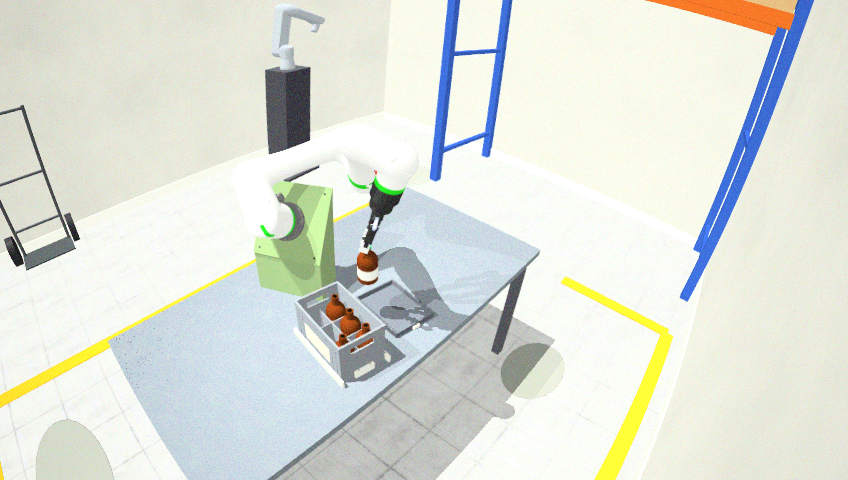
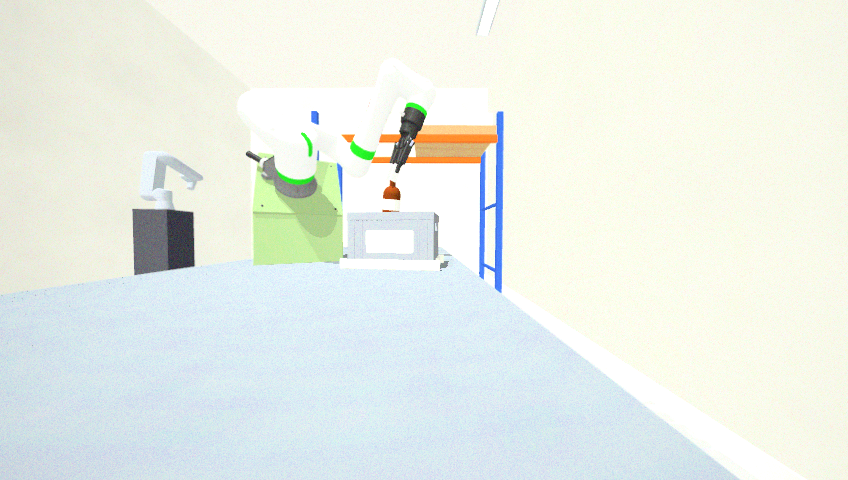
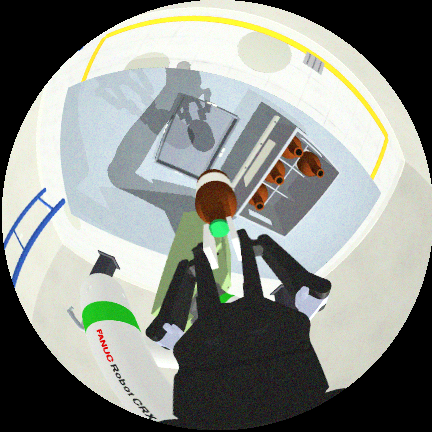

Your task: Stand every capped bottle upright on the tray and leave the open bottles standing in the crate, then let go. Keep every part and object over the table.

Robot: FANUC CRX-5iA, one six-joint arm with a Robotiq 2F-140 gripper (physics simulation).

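Frame: origin at the arm's base, x ahead, y left, z up, level; centimetres.
Where they show: gripper, fingertip midpoint: (image 1: 364, 248) (image 2: 390, 180) (image 3: 219, 228); arm's base, link origin: (image 1: 287, 221) (image 2: 296, 183).
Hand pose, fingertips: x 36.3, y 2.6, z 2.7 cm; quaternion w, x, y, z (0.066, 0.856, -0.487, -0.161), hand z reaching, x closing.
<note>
Each offset is from my fingertips to the top centre of the thing. "pt": to the spot under its first point. Level surfaces: height alone.
My gripper (image 1: 367, 246) (image 2: 395, 176) (image 3: 219, 228) is shut on a brown bottle @[dx +0.6, dy +1.3, dz +1.5 cm] (image 1: 367, 266) (image 2: 390, 195) (image 3: 215, 200) with a green cap and a white label. It holds the bottle by its top, about upright, in the air beside the crate @[dx +2.7, dy -17.5, dz -15.3 cm] (image 1: 363, 355) (image 2: 357, 237) (image 3: 312, 220). Several open brown bottles stand in the crate's compartments; one is an open bottle @[dx -4.4, dy -10.9, dz -16.5 cm] (image 1: 335, 308) (image 3: 259, 196), another open bottle @[dx +4.2, dy -13.1, dz -16.5 cm] (image 1: 349, 322) (image 3: 275, 172) is next to it. The grey tray @[dx +5.9, dy +11.4, dz -30.3 cm] (image 1: 410, 327) (image 3: 166, 164) lies on the table right beside the crate, with no bottle on it. The held bottle's base is apart from the tray.
The table @[dz -32.8 cm] (image 1: 196, 380) (image 2: 357, 356) (image 3: 90, 165) carries the green robot pedestal (image 1: 294, 261) (image 2: 297, 237) (image 3: 175, 265) behind the crate. A pale strip @[pt dx +1.3, dy -27.5, dz -30.0 cm] (image 1: 318, 356) (image 2: 386, 264) lies along the crate's foot. Blue rack posts (image 1: 441, 107) (image 2: 499, 202) stand beyond the table.
</note>
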